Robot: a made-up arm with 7 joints. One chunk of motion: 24 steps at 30 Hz.
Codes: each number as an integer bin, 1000 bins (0 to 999) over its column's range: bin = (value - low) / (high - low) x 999, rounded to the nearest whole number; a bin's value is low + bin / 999 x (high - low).
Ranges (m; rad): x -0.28..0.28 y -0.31..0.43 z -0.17..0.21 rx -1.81..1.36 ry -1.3..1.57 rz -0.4..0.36
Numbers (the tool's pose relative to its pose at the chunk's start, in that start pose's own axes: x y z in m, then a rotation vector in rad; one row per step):
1: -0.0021 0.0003 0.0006 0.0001 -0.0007 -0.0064
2: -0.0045 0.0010 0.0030 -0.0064 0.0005 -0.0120
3: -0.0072 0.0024 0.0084 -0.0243 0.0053 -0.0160
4: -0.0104 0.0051 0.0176 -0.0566 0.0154 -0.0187
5: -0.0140 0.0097 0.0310 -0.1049 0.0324 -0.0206
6: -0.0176 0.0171 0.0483 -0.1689 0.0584 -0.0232
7: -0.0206 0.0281 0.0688 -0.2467 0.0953 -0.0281
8: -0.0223 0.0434 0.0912 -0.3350 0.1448 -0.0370
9: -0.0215 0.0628 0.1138 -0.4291 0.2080 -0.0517
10: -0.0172 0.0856 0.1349 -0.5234 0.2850 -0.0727
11: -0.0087 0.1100 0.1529 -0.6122 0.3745 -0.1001
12: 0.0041 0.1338 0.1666 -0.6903 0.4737 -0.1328
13: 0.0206 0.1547 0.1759 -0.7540 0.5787 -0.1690
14: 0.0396 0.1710 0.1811 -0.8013 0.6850 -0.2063
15: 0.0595 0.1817 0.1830 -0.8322 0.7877 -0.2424
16: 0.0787 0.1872 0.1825 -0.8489 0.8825 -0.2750
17: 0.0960 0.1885 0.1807 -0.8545 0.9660 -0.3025
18: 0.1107 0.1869 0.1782 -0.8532 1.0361 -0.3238
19: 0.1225 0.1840 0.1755 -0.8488 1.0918 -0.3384
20: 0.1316 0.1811 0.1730 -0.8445 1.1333 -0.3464
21: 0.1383 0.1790 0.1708 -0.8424 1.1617 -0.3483
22: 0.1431 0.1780 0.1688 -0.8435 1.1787 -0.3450
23: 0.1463 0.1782 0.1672 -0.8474 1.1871 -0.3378
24: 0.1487 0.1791 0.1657 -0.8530 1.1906 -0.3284
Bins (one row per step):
1: 496 419 448 570 452 517
2: 491 420 455 568 453 510
3: 487 422 469 563 454 505
4: 481 425 493 553 458 501
5: 475 432 528 537 464 499
6: 468 442 574 517 473 495
7: 463 456 628 493 486 489
8: 460 477 687 465 503 477
9: 461 503 746 435 525 458
10: 469 534 802 405 552 430
11: 484 567 849 377 583 394
12: 507 599 885 353 617 351
13: 536 627 909 333 654 304
14: 570 649 923 318 691 255
15: 606 664 928 308 727 207
16: 640 671 927 303 760 164
17: 671 673 922 301 789 128
18: 697 671 915 302 813 100
19: 718 667 908 303 833 81
20: 734 663 902 304 847 70
21: 746 660 896 305 857 68
22: 755 659 891 305 863 72
23: 760 659 886 303 866 82
24: 765 660 883 302 867 94

